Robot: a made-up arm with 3 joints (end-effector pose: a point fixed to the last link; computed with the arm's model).
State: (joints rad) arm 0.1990 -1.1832 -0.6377
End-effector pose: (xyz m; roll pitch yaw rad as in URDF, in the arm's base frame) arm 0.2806 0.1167 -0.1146 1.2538 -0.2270 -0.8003
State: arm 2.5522 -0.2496 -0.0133
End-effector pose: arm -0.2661 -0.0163 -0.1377 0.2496 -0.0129 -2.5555
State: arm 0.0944 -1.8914 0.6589
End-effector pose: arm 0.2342 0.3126 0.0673 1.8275 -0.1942 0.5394
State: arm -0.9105 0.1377 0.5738
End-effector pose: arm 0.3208 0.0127 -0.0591 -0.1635 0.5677 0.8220
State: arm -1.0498 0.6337 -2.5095
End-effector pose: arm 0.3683 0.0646 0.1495 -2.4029 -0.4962 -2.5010
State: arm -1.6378 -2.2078 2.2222
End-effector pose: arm -0.3216 0.1644 0.1430 1.1491 -0.4927 -2.3157
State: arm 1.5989 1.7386 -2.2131
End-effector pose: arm -0.1712 -0.2446 0.4312 -1.4697 0.1341 0.6210
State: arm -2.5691 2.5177 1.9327
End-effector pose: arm -0.1770 0.0613 0.4979 -1.1137 -0.8618 0.4233
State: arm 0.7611 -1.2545 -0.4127
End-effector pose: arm 0.3130 -0.0268 -0.1039 1.2795 -0.1251 -1.1554
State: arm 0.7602 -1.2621 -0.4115
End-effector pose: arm 0.3145 -0.0248 -0.1025 1.2864 -0.1218 -1.1542
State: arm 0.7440 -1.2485 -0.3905
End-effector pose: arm 0.3120 -0.0218 -0.1052 1.2713 -0.1209 -1.1162
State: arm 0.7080 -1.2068 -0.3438
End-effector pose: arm 0.3040 -0.0181 -0.1133 1.2264 -0.1203 -1.0309
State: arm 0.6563 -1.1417 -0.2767
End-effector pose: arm 0.2913 -0.0157 -0.1248 1.1562 -0.1139 -0.9090
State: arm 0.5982 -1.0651 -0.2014
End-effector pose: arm 0.2764 -0.0162 -0.1368 1.0737 -0.0971 -0.7749
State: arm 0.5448 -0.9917 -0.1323
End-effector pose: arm 0.2626 -0.0198 -0.1465 0.9957 -0.0723 -0.6557
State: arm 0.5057 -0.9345 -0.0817
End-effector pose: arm 0.2525 -0.0249 -0.1529 0.9361 -0.0485 -0.5715
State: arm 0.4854 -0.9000 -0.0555
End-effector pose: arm 0.2467 -0.0294 -0.1561 0.9008 -0.0345 -0.5289
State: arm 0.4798 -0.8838 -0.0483
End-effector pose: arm 0.2440 -0.0328 -0.1575 0.8844 -0.0306 -0.5172
